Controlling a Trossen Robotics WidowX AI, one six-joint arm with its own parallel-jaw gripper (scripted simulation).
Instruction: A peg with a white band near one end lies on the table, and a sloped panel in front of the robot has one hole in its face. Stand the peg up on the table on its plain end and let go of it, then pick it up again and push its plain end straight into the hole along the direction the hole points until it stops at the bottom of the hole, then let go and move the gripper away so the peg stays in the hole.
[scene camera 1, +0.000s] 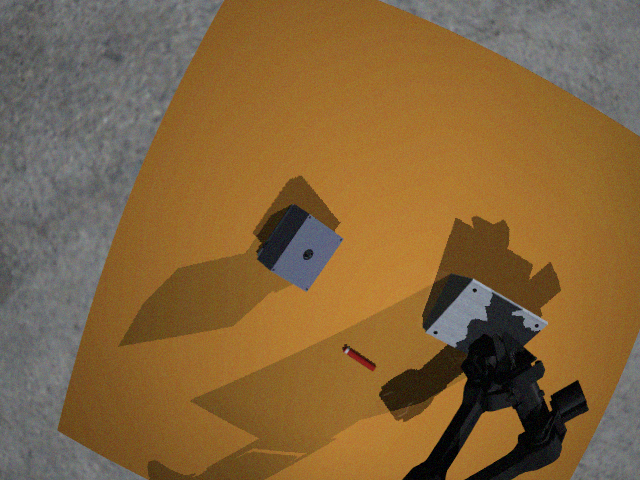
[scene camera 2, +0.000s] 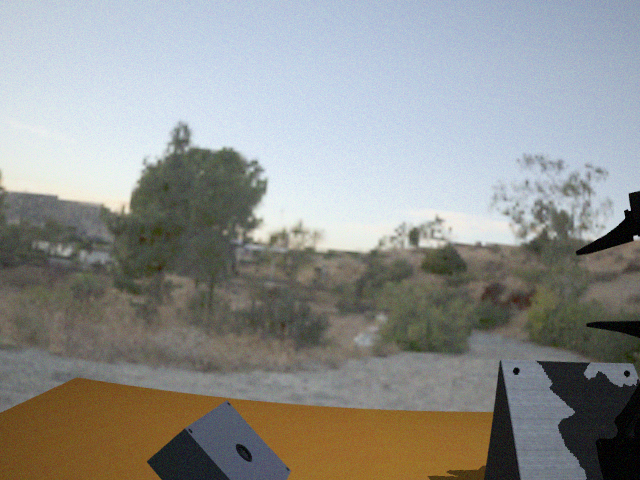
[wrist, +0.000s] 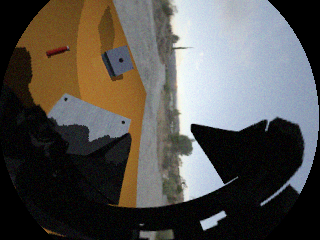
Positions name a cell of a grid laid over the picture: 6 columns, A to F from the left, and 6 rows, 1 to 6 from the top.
Observation:
My gripper (scene camera 1: E5) is open and holds nothing.
My gripper also shows in the wrist view (wrist: D4).

